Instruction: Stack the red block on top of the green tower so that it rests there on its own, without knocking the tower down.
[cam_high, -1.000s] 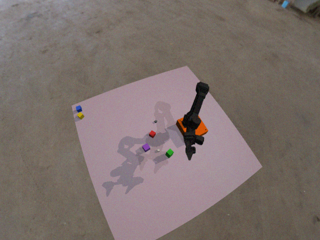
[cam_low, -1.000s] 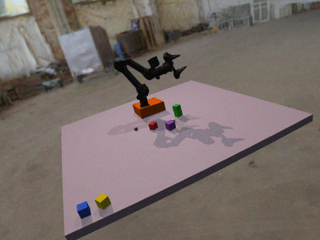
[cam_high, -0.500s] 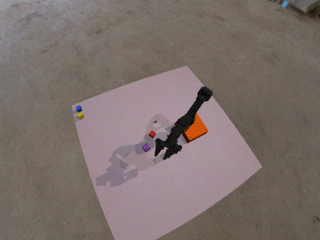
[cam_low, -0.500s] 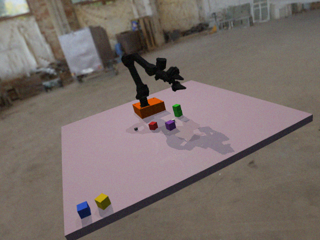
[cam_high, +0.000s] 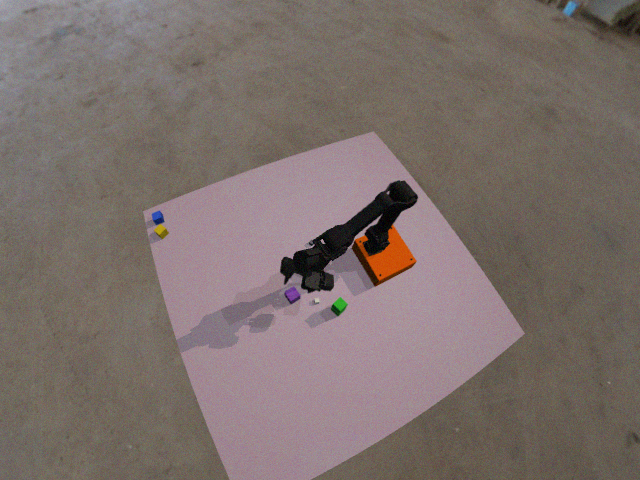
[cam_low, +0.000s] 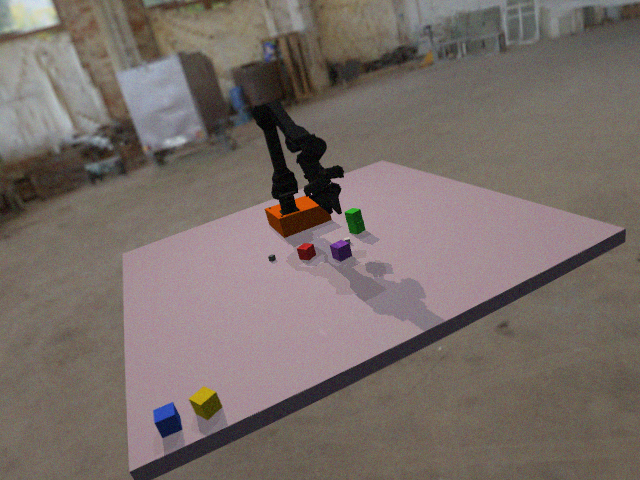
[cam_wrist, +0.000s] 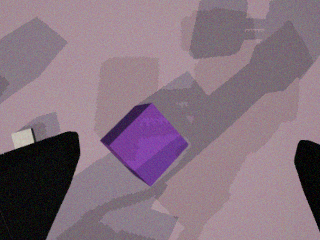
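Right now the red block is 120 mm below my gripper tip, 100 mm to the right of it and 70 mm behind it. Also, from my gripper tip: purple block (120 mm below, 20 mm to the right, 10 mm ahead); small white cube (130 mm below, 70 mm behind, 30 mm to the left); tiny dark cube (210 mm to the right, 140 mm behind, 130 mm below).
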